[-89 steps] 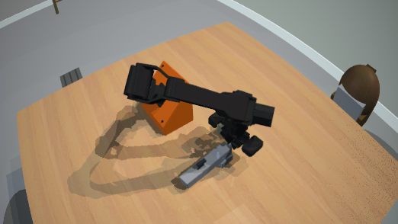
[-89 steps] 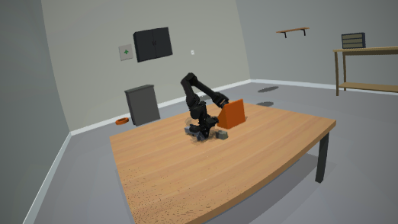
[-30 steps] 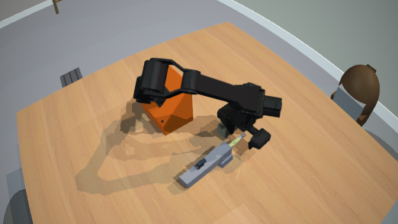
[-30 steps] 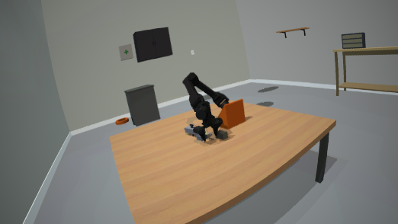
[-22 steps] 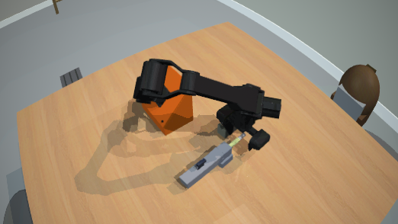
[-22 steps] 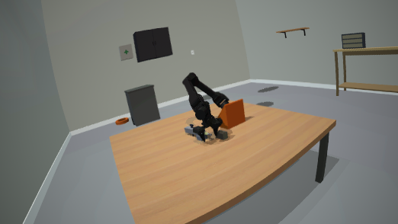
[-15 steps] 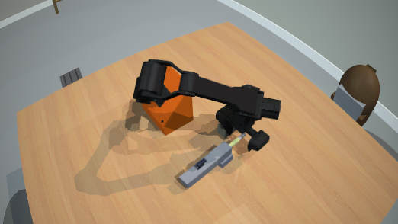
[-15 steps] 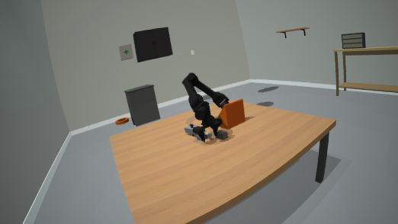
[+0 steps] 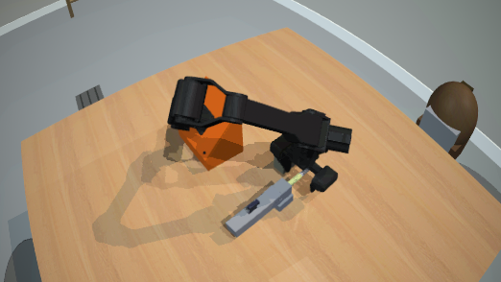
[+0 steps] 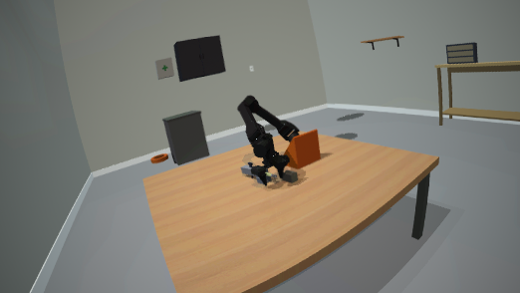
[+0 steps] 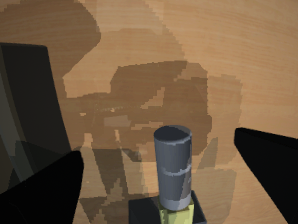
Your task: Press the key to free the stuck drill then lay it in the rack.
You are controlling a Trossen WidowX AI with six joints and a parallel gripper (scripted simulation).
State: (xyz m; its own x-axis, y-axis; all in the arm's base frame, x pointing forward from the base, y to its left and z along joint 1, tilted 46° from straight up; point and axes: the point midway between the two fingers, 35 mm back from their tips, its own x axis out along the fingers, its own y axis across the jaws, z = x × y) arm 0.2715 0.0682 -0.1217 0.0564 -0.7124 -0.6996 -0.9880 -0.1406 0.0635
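My gripper tip is now 4 cm to the left of the drill, 3 cm below it and 1 cm short of it. The rest, counted from my gripper tip: grey block (14 cm to the right, 2 cm ahead, 2 cm above); then dark key (16 cm to the right, 4 cm above, 2 cm ahead); then grey rack (8 cm behind, 2 cm to the left).
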